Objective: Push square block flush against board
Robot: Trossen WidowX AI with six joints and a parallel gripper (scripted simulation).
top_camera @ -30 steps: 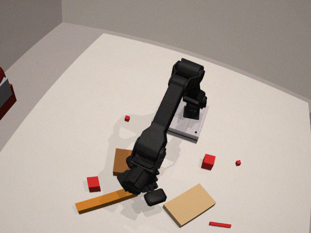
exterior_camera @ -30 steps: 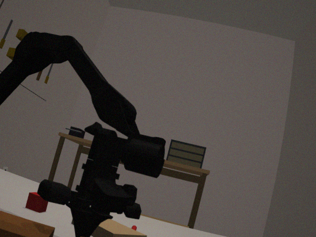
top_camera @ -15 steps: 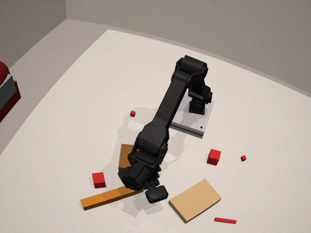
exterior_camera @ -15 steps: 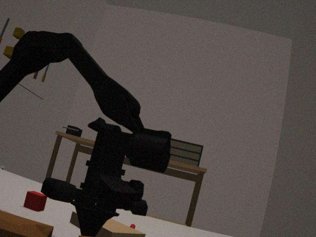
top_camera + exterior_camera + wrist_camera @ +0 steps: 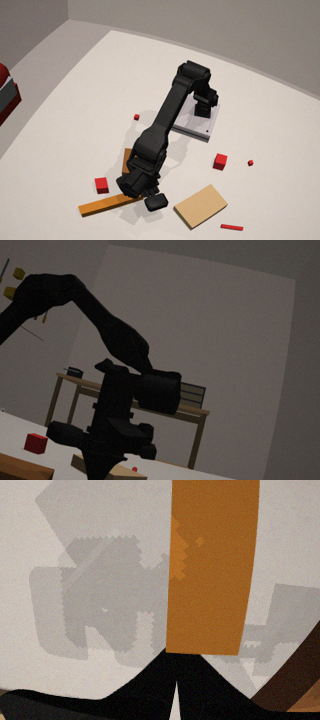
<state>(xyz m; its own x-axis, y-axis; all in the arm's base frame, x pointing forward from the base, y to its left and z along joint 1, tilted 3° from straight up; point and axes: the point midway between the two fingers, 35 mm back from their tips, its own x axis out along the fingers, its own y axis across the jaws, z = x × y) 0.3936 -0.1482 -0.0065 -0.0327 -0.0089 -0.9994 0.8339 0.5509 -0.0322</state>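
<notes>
Right now the square brown block is 120 mm behind my gripper tip and 50 mm to the right of it. From my gripper tip the other things lie so: tan slab: 10 mm ahead, 190 mm to the left; then thin red stick: 80 mm ahead, 310 mm to the left, 10 mm below; then long orange board: 60 mm ahead, 100 mm to the right.
</notes>
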